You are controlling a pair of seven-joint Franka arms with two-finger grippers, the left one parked.
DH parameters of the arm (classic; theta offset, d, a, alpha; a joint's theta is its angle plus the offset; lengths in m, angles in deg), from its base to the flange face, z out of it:
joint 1: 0 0.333 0 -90
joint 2: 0 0 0 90
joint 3: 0 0.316 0.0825 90
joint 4: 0 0 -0.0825 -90
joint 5: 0 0.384 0 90
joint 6: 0 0 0.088 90
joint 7: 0 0.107 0 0
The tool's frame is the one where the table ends.
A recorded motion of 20 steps. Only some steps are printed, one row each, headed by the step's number.
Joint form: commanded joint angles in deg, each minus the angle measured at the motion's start. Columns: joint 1, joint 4, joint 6, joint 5, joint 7, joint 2, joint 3.
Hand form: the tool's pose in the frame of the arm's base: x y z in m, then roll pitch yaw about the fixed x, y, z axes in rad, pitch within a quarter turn. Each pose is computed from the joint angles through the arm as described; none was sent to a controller.
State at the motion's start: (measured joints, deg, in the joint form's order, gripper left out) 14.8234 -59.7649 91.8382 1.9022 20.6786 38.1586 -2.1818
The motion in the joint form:
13: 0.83 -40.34 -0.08 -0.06 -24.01 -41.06 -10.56
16: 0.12 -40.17 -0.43 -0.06 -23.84 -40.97 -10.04
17: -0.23 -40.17 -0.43 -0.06 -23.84 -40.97 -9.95
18: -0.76 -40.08 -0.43 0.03 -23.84 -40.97 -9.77
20: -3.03 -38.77 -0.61 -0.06 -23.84 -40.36 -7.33
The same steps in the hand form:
13: 0.5347 0.0280 0.5710 -3.0928 0.0936 0.1095
16: 0.5347 0.0264 0.5712 -3.0936 0.0984 0.1034
17: 0.5348 0.0240 0.5712 -3.0937 0.0984 0.0989
18: 0.5351 0.0210 0.5719 -3.0923 0.0967 0.0927
20: 0.5388 0.0234 0.5770 -3.0982 0.0874 0.0952

